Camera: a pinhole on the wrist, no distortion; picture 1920 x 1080 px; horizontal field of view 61.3 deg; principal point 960.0 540.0 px. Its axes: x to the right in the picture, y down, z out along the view. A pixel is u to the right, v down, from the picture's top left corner.
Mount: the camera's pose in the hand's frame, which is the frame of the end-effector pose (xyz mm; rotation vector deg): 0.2 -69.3 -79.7 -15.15 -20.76 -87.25
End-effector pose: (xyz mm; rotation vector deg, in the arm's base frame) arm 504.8 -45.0 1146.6 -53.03 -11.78 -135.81
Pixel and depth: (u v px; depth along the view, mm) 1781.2 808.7 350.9
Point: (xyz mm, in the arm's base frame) 609.5 121.9 1413.1
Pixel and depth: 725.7 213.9 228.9
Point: 634.4 -17.6 1189.0
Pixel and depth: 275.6 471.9 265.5
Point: 668.7 -102.9 1207.7
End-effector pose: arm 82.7 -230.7 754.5 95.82 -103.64 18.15
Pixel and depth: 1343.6 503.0 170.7
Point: 93.8 -279.1 665.3
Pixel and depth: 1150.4 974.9 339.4
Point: -17.6 -427.6 610.5
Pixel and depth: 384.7 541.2 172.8
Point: 14.3 -244.5 718.8
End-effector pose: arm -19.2 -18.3 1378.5 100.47 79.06 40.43
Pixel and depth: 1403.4 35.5 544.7
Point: 307.1 -325.6 1131.8
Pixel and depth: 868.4 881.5 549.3
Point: 433.8 -59.9 1297.0
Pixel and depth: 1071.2 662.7 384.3
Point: 242.4 -87.8 1271.7
